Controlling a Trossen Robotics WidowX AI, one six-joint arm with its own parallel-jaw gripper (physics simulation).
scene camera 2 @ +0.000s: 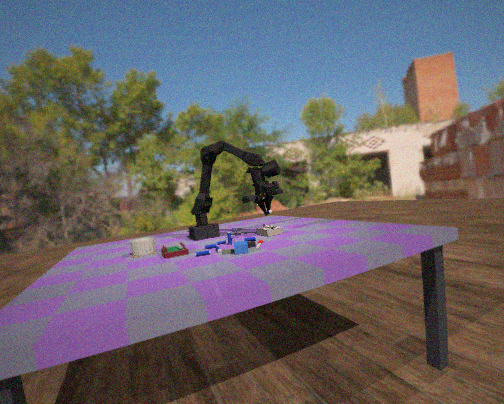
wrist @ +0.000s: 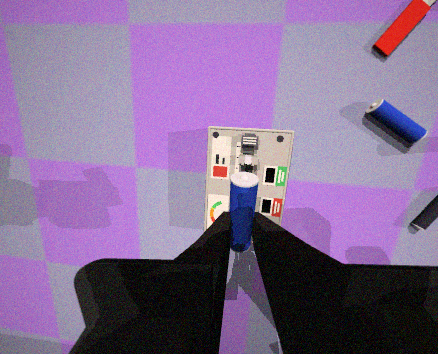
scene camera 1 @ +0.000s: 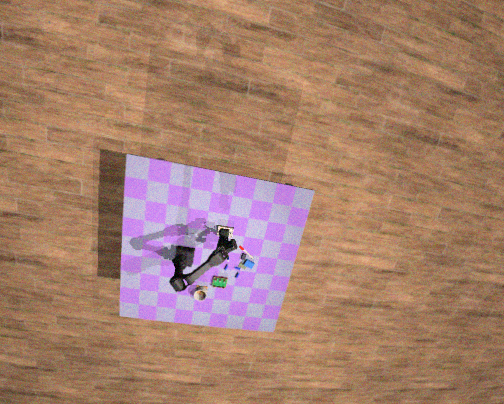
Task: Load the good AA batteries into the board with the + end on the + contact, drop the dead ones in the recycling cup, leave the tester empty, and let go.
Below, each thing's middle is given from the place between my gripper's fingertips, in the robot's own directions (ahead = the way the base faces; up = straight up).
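There's the grey battery tester (wrist: 266, 153), and it's sitting 70 mm below my hand.
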